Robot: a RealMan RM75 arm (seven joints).
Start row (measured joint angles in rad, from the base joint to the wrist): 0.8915 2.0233 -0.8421 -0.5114 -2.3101 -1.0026 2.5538
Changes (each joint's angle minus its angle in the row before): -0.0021 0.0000 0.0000 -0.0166 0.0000 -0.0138 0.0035; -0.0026 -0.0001 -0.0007 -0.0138 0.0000 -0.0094 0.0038; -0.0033 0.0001 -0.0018 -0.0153 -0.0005 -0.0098 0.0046; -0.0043 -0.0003 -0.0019 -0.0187 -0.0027 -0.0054 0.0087; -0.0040 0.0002 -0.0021 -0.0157 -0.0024 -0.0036 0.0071; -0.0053 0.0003 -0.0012 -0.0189 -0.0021 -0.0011 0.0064; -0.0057 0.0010 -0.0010 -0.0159 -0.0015 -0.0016 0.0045; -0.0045 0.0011 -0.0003 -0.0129 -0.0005 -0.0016 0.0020; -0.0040 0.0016 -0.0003 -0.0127 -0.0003 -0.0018 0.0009; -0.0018 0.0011 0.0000 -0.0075 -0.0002 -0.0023 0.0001; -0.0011 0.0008 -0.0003 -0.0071 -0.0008 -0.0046 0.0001; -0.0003 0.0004 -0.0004 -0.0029 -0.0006 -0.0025 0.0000
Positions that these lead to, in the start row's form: 0.8894 2.0233 -0.8421 -0.5280 -2.3101 -1.0164 2.5573; 0.8868 2.0232 -0.8428 -0.5418 -2.3101 -1.0258 2.5611; 0.8835 2.0233 -0.8446 -0.5571 -2.3106 -1.0356 2.5657; 0.8792 2.0230 -0.8465 -0.5758 -2.3133 -1.0410 2.5744; 0.8752 2.0232 -0.8486 -0.5915 -2.3157 -1.0446 2.5815; 0.8699 2.0235 -0.8498 -0.6104 -2.3178 -1.0457 2.5879; 0.8642 2.0245 -0.8508 -0.6263 -2.3193 -1.0473 2.5924; 0.8597 2.0256 -0.8511 -0.6392 -2.3198 -1.0489 2.5944; 0.8557 2.0272 -0.8514 -0.6519 -2.3201 -1.0507 2.5953; 0.8539 2.0283 -0.8514 -0.6594 -2.3203 -1.0530 2.5954; 0.8528 2.0291 -0.8517 -0.6665 -2.3211 -1.0576 2.5955; 0.8525 2.0295 -0.8521 -0.6694 -2.3217 -1.0601 2.5955
